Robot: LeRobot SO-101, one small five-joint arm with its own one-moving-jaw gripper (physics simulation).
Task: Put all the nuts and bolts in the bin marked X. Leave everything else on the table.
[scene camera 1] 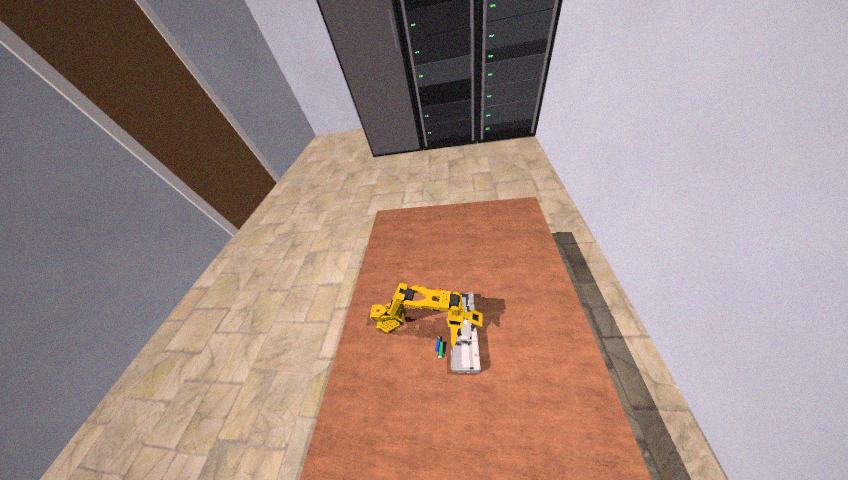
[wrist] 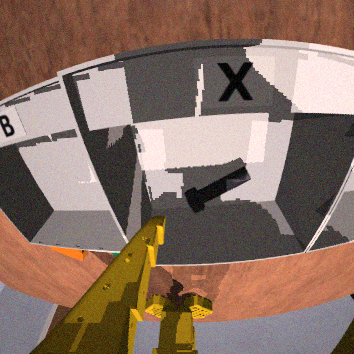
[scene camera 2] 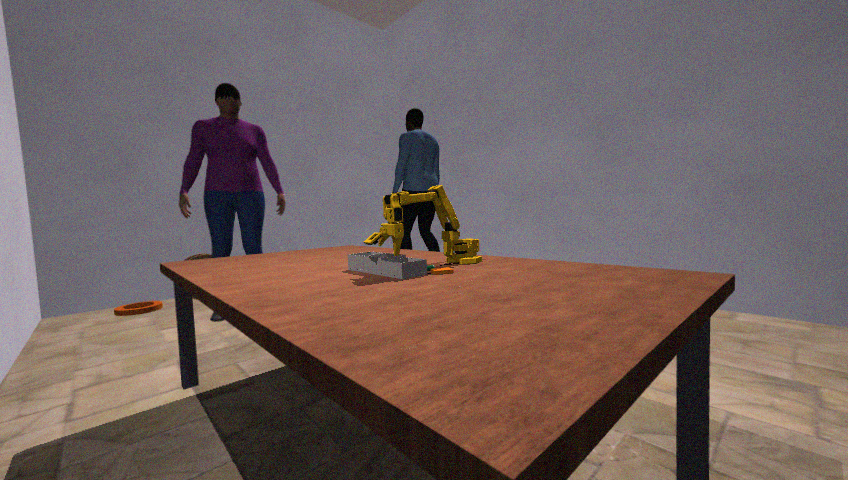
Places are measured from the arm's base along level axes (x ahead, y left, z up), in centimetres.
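Pixels of known places: end effector, tool point: (scene camera 1: 457,319) (wrist: 163,226) (scene camera 2: 395,257); arm's base, origin of the base link: (scene camera 1: 395,317) (wrist: 176,299) (scene camera 2: 459,262).
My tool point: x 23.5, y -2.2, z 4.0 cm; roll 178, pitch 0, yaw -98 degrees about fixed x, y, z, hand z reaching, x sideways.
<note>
For each thing: its middle in the pictures, then the offset to it from my tool point. "*": a spot on its surface instead. Level surfaces: height alone.
- black bolt, body centre: (wrist: 218,187) dx -0.3, dy -2.7, dz -2.7 cm
- bin marked B, surface spot: (wrist: 65,175) * dx +1.0, dy +6.8, dz -3.3 cm
- blue pen-like thing, body centre: (scene camera 1: 437,344) dx -6.9, dy -7.0, dz -3.5 cm
- table, its level: dz -4.0 cm
- orange thing, body centre: (wrist: 66,238) (scene camera 2: 441,270) dx -6.4, dy +11.3, dz -3.5 cm
A black bolt (wrist: 217,189) lies tilted on the floor of the bin marked X (wrist: 162,90), the middle compartment of the grey-white tray (scene camera 1: 465,364) (scene camera 2: 386,268). My gripper (scene camera 1: 465,331) (scene camera 2: 382,248) is open and empty, low over the tray. In the wrist view one notched jaw (wrist: 117,280) shows, its tip near the lower left of bin X, to the left of the bolt and apart from it. The other jaw is out of the wrist picture. No other nut or bolt can be made out; parts of the tray's inside are hidden in the scene views.
The bin marked B (wrist: 65,175) is left of X. A blue pen-like thing (scene camera 1: 437,343) and a green one (scene camera 1: 440,350) lie beside the tray on the table (scene camera 1: 392,404) (scene camera 2: 535,333). An orange thing (scene camera 2: 441,270) (wrist: 70,253) lies close to the tray. Two people stand behind the table.
</note>
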